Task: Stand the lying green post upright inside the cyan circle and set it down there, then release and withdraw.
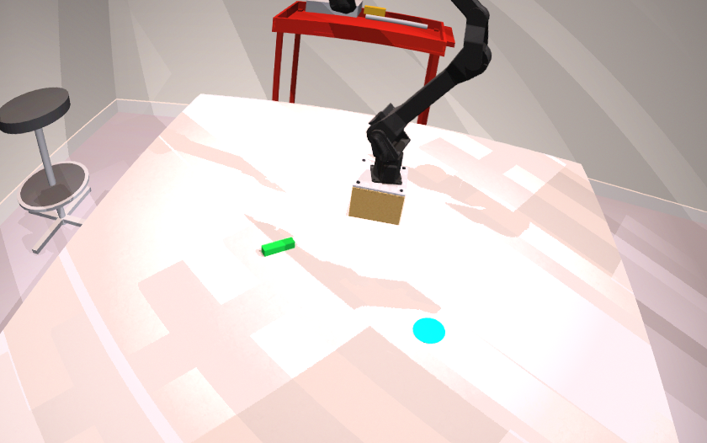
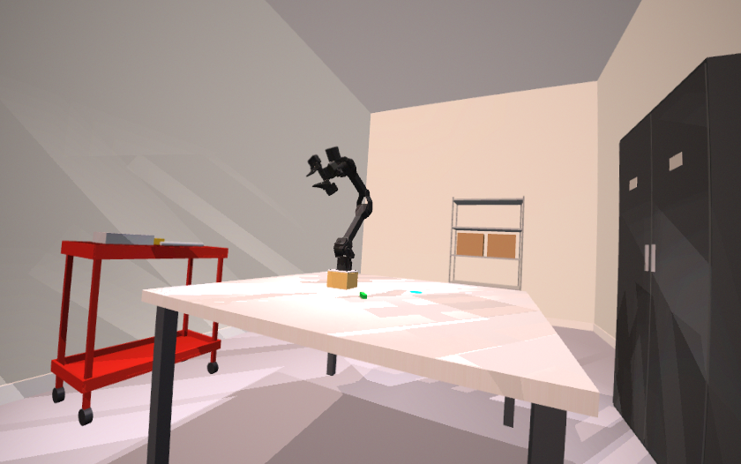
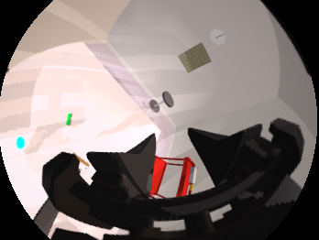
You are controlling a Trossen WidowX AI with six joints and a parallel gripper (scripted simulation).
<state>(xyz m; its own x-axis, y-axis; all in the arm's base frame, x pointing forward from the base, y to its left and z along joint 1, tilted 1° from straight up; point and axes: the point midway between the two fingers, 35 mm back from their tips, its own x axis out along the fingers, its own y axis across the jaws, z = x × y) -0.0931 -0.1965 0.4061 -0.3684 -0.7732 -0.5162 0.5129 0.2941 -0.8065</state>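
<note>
Right now the green post is 46 cm below my gripper tip, 27 cm ahead of it and 1 cm to the left of it. From my gripper tip the other things lie so: cyan circle 47 cm below, 46 cm ahead, 28 cm to the left.
</note>
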